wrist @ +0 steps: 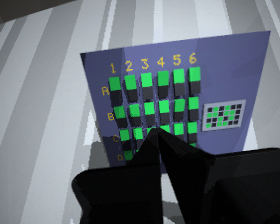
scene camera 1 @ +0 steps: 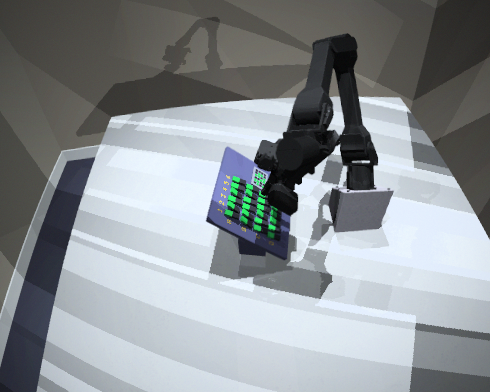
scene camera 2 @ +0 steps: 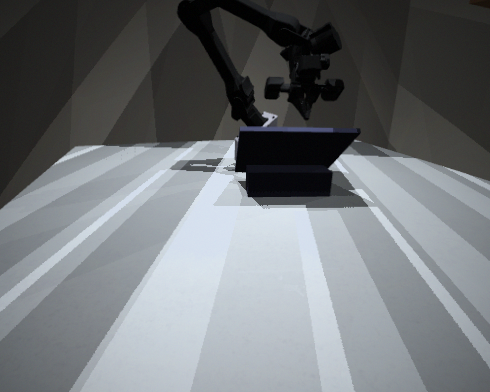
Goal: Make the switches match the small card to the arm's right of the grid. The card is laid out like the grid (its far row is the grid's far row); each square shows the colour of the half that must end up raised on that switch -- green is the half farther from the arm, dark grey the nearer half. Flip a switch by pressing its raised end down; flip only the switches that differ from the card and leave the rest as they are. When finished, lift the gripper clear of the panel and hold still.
Path:
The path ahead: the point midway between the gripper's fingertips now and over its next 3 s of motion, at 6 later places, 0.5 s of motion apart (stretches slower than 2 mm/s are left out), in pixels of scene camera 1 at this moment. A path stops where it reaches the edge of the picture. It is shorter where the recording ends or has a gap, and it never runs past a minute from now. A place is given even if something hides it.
My gripper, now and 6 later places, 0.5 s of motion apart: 262, 193; 263, 193; 259, 196; 254, 198; 254, 200; 253, 201; 253, 202

